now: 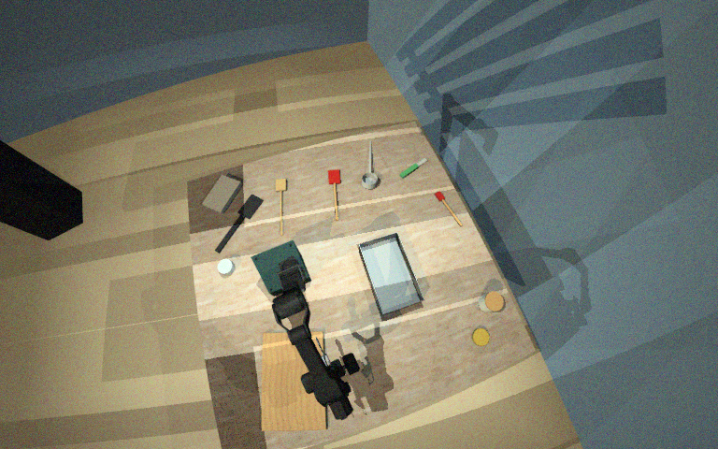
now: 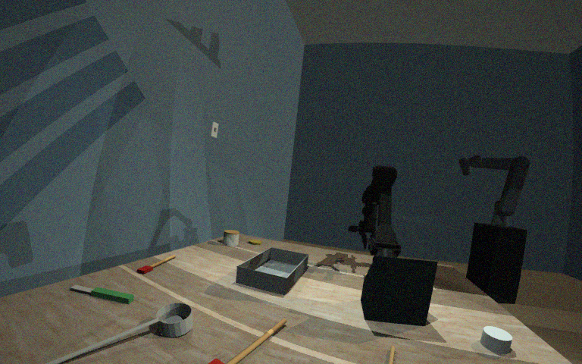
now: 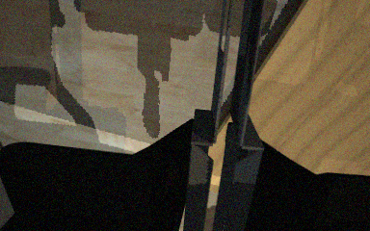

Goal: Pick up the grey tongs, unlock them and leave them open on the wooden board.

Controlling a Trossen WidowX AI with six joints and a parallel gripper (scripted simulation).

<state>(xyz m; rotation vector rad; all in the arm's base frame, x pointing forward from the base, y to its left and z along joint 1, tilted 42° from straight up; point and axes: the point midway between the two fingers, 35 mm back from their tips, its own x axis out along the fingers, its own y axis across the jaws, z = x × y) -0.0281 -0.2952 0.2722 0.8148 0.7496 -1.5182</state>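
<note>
My gripper tip is now 160 mm past the wooden board, 20 mm to the right of it and 80 mm above it. Round my gripper tip: green-handled tool: 780 mm ahead, 620 mm to the left, 80 mm below; roasting tin: 380 mm ahead, 210 mm to the left, 60 mm below.
</note>
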